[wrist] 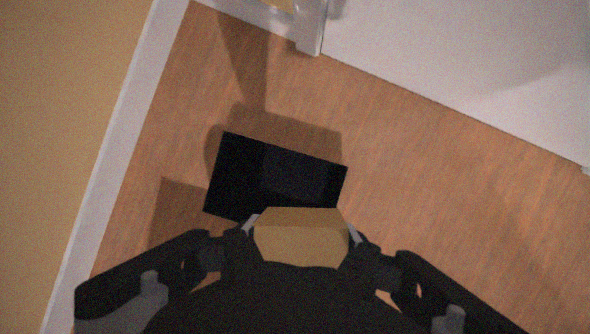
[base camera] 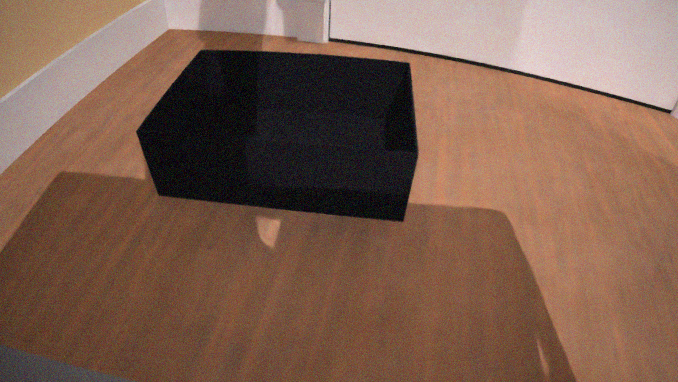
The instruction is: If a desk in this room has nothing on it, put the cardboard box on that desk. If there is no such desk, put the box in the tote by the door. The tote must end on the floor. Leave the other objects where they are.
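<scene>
The tote is a black, open-topped bin on the wooden floor near the door. Its inside looks dark and no object can be made out in it. My gripper is shut on the cardboard box, a tan block held between the two fingertips. In the wrist view the box hangs above the floor and overlaps the tote's near edge, with most of the tote showing beyond it. The box and gripper do not show in the base camera view. No desk shows in either view.
The white door stands behind the tote, to the right. A tan wall with a white baseboard runs along the left. A broad shadow lies on the floor in front of the tote.
</scene>
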